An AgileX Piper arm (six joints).
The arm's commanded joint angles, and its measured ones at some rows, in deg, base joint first. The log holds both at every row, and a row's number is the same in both.
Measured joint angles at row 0:
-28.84 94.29 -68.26 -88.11 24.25 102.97
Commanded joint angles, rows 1 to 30:
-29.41 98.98 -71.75 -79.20 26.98 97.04
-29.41 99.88 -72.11 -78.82 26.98 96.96
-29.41 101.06 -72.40 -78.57 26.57 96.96
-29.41 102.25 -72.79 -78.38 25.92 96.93
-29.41 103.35 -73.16 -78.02 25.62 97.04
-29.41 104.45 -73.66 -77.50 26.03 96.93
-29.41 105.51 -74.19 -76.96 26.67 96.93
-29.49 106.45 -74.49 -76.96 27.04 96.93
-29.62 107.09 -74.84 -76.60 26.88 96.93
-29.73 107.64 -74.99 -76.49 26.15 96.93
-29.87 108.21 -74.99 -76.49 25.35 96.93
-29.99 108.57 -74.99 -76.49 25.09 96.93
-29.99 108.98 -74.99 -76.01 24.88 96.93
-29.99 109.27 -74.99 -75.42 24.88 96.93
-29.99 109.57 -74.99 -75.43 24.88 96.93
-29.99 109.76 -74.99 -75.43 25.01 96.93
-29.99 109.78 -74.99 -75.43 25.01 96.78
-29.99 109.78 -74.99 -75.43 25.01 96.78
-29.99 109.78 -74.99 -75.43 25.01 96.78
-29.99 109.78 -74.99 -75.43 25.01 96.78
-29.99 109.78 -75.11 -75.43 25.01 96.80
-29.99 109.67 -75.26 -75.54 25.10 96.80
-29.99 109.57 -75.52 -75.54 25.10 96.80
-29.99 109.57 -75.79 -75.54 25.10 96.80
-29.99 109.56 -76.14 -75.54 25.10 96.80
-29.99 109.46 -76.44 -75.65 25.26 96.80
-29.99 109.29 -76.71 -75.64 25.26 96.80
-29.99 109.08 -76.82 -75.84 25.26 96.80
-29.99 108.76 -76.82 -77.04 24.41 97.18
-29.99 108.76 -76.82 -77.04 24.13 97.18
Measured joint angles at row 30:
-29.53 109.25 -76.33 -75.90 24.99 97.27
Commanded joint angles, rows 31 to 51:
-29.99 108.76 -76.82 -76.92 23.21 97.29
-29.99 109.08 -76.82 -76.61 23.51 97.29
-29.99 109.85 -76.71 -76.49 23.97 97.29
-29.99 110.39 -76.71 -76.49 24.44 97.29
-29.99 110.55 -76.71 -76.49 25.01 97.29
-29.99 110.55 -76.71 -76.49 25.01 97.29
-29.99 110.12 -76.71 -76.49 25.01 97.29
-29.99 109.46 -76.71 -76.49 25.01 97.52
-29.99 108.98 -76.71 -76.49 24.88 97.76
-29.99 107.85 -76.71 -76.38 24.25 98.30
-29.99 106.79 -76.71 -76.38 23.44 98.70
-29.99 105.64 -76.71 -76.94 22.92 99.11
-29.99 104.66 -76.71 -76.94 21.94 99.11
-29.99 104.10 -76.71 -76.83 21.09 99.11
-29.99 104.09 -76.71 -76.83 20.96 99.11
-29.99 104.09 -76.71 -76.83 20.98 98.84
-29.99 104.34 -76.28 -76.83 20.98 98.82
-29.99 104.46 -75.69 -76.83 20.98 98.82
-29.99 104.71 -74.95 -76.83 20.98 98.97
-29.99 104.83 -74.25 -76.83 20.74 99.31
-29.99 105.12 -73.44 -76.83 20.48 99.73
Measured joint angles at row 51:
-29.53 104.46 -75.92 -76.53 21.24 99.01
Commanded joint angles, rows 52 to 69:
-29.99 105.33 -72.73 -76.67 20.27 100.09
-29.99 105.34 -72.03 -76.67 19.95 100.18
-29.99 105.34 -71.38 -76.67 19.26 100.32
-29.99 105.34 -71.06 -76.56 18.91 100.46
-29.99 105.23 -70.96 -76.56 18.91 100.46
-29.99 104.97 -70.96 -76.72 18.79 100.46
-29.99 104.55 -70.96 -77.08 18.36 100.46
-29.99 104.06 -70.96 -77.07 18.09 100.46
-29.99 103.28 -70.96 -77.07 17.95 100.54
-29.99 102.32 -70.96 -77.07 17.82 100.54
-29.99 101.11 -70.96 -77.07 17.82 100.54
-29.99 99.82 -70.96 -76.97 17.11 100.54
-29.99 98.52 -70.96 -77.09 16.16 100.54
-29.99 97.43 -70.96 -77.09 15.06 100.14
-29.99 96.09 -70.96 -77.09 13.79 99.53
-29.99 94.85 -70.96 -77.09 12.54 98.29
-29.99 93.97 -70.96 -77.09 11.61 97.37
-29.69 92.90 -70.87 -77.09 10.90 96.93
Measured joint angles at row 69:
-29.53 97.19 -71.02 -76.51 14.75 99.63
